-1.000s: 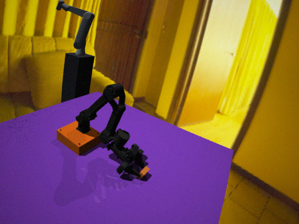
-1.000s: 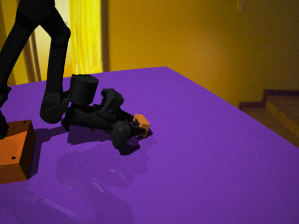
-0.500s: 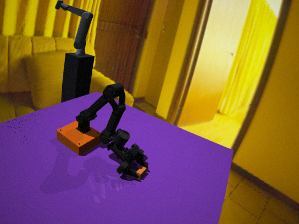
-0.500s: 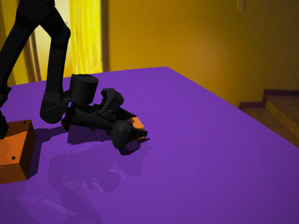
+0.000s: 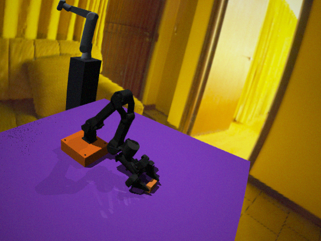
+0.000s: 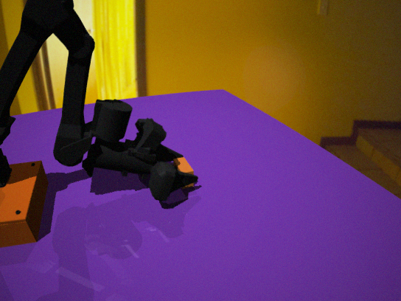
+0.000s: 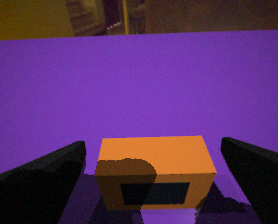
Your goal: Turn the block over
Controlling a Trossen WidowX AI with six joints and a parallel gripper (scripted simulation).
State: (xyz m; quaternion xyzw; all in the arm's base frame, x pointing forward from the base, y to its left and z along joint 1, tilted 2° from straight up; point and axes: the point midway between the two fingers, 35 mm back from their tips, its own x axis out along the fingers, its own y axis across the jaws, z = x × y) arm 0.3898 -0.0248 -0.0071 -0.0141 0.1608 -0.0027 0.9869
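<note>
The orange block is 2 cm behind my gripper tip and 1 cm below it.
</note>
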